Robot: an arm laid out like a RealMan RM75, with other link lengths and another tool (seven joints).
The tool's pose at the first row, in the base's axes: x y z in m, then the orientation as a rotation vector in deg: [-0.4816, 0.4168, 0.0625, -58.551, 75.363, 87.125]
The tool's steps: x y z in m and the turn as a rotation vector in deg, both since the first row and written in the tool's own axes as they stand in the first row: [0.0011, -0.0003, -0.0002, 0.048, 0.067, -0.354]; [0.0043, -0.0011, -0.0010, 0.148, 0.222, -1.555]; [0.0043, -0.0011, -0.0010, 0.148, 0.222, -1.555]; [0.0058, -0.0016, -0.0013, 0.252, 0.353, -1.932]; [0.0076, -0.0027, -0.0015, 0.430, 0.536, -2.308]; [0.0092, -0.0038, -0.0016, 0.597, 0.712, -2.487]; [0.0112, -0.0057, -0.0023, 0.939, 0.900, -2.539]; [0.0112, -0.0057, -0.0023, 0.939, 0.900, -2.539]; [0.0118, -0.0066, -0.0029, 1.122, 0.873, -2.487]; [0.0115, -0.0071, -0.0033, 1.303, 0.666, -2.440]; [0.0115, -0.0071, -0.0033, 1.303, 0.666, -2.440]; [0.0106, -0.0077, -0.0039, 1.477, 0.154, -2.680]
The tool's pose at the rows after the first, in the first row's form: [-0.4816, 0.4167, 0.0613, -58.762, 75.194, 86.800]; [-0.4818, 0.4163, 0.0580, -59.448, 74.530, 85.771]; [-0.4818, 0.4163, 0.0580, -59.448, 74.530, 85.771]; [-0.4817, 0.4162, 0.0564, -59.688, 74.423, 85.363]; [-0.4812, 0.4162, 0.0543, -59.926, 74.400, 84.879]; [-0.4806, 0.4163, 0.0525, -60.065, 74.501, 84.553]; [-0.4794, 0.4160, 0.0499, -60.040, 74.809, 84.180]; [-0.4794, 0.4160, 0.0499, -60.040, 74.809, 84.180]; [-0.4787, 0.4155, 0.0490, -59.875, 74.942, 84.082]; [-0.4781, 0.4151, 0.0491, -59.555, 74.947, 84.043]; [-0.4781, 0.4151, 0.0491, -59.555, 74.947, 84.043]; [-0.4772, 0.4145, 0.0498, -59.117, 74.539, 83.897]
